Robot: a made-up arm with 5 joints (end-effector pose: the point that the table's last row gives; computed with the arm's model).
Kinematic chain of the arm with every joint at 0, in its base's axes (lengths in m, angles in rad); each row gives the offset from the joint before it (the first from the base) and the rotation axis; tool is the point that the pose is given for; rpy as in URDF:
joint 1: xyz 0.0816 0 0.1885 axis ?
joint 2: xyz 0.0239 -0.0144 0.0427 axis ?
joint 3: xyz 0.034 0 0.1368 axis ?
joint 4: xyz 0.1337 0 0.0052 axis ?
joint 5: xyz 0.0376 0.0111 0 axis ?
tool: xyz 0 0 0 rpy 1.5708 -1.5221 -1.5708
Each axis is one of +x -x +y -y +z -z.
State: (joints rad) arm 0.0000 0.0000 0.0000 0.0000 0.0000
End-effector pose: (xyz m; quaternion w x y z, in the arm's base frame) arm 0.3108 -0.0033 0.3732 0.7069 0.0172 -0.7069 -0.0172
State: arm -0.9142 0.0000 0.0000 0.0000 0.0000
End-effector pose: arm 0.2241 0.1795 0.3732 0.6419 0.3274 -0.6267 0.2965
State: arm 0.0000 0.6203 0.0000 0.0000 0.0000
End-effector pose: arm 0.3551 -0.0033 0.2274 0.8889 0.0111 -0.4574 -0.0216
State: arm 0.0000 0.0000 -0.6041 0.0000 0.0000
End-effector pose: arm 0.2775 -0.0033 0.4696 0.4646 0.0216 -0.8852 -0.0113
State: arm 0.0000 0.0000 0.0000 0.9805 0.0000
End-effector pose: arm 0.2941 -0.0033 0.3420 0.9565 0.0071 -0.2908 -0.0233
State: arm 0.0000 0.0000 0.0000 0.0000 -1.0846
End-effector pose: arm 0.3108 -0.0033 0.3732 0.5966 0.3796 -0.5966 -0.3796
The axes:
joint 1: -z
joint 2: +y
joint 3: +y
joint 4: +y
joint 5: -x

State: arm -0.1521 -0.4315 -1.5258 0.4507 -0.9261
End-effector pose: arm 0.0275 -0.0116 0.5291 0.0294 0.5338 -0.8450 -0.0128
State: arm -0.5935 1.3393 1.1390 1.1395 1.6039
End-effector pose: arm 0.1077 0.0136 0.1603 0.2479 0.3950 0.7571 0.4576
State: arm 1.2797 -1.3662 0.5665 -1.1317 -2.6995
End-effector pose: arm 0.0707 0.0249 0.4270 0.0769 0.6592 -0.7303 0.1620
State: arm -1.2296 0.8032 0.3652 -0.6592 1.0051
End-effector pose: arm 0.1637 0.2212 0.1624 0.3966 0.0689 -0.5015 0.7658
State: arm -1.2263 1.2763 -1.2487 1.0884 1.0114
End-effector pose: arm 0.1911 0.2954 0.2061 0.4467 0.0296 -0.2235 0.8658
